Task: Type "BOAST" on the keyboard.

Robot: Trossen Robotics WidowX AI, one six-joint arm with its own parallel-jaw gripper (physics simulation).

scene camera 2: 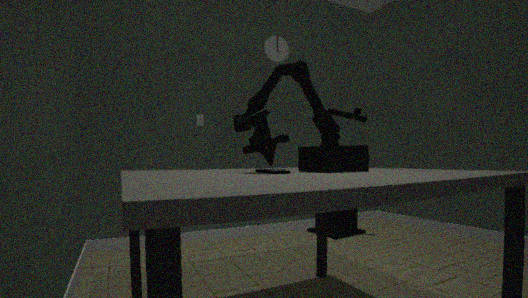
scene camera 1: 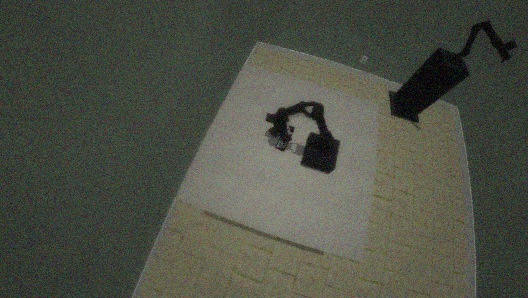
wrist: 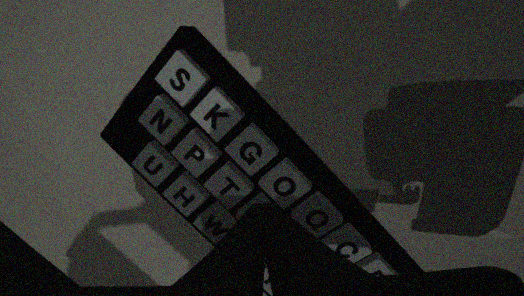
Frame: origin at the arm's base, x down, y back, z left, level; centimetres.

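Seen in the pictures: gripper, fingertip midpoint: (scene camera 2: 271, 165) (wrist: 262, 213); arm's base, origin of the base link: (scene camera 2: 329, 146) (scene camera 1: 324, 146).
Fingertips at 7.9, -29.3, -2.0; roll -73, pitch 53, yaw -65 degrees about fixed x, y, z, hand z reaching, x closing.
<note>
Offsets run from my fingertips to a thing's top centre, as dx, dy, dz. Level surfaces: height alone.
A small black keyboard {+1.6, +1.9, -2.9} (scene camera 1: 280, 144) (scene camera 2: 273, 171) (wrist: 320, 175) with grey letter keys lies flat on the table. In the wrist view it runs diagonally. The S key {+1.6, -1.9, +5.8} (wrist: 180, 80) is at its upper end, and the O key {+1.6, -0.7, -0.3} (wrist: 285, 186) and the T key {+1.6, +1.0, +1.7} (wrist: 229, 187) are near its middle. The A and B keys are hidden behind the fingers. My gripper (scene camera 2: 271, 164) (wrist: 262, 213) is shut and empty, and points down. Its tips show a little above the keyboard in scene camera 2. In the wrist view they cover most of the key beside T, below O.
The white table {dx +3.2} (scene camera 1: 240, 185) (scene camera 2: 175, 185) carries my arm's dark base box (scene camera 1: 320, 152) (scene camera 2: 333, 159), close beside the keyboard. A second dark arm (scene camera 1: 482, 27) (scene camera 2: 347, 114) stands on a tall pedestal (scene camera 1: 430, 82) beyond the table. Arm shadows fall across the keyboard and table.
</note>
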